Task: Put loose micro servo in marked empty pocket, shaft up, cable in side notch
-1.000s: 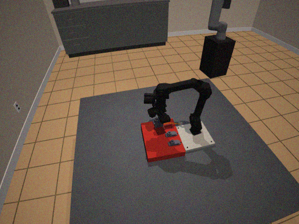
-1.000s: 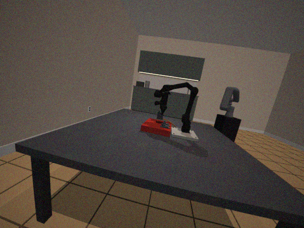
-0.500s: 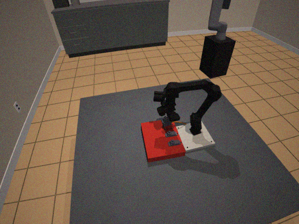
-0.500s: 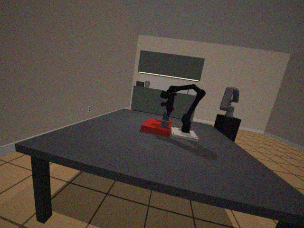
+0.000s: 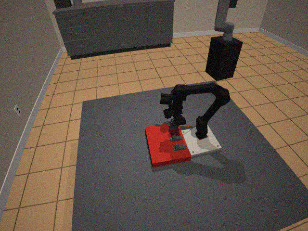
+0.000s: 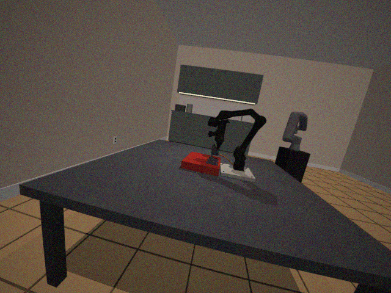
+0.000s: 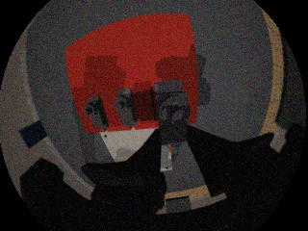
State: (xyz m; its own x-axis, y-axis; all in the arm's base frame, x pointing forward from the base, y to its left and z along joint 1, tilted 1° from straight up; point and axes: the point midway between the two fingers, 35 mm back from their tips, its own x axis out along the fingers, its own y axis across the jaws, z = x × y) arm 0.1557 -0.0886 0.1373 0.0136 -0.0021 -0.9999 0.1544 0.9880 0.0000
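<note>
My gripper tip is now 13 cm short of the red deck, 10 cm above it and 5 cm to the right of it.
</note>
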